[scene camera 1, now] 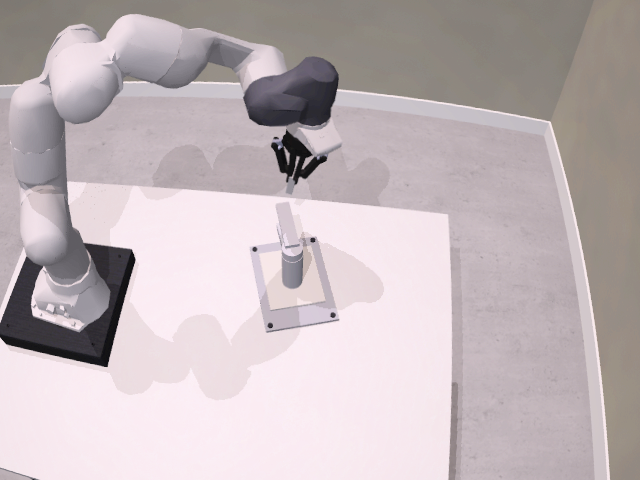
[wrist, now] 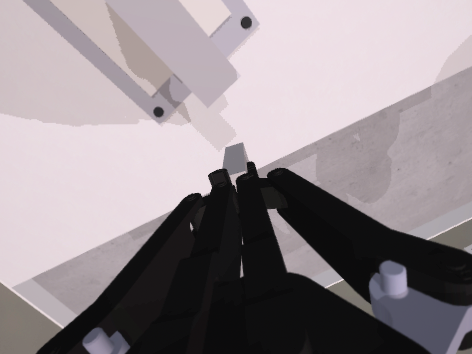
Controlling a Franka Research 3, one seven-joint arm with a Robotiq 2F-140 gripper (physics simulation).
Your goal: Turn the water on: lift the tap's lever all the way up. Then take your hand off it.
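The tap's grey column stands on a framed base plate. Its lever is a flat light-grey bar that runs from the column's top toward the table's back edge. It looks tilted upward, with a thin part showing below its left side in the scene view; the exact angle is hard to tell. My gripper is shut and empty. Its fingertips are beyond the lever's free end, with a visible gap between them in both views.
The white table carries the tap's plate and my arm's black base. The table's back edge passes beneath the gripper in the scene view. Grey floor and a low white kerb lie beyond. Arm shadows fall across the table.
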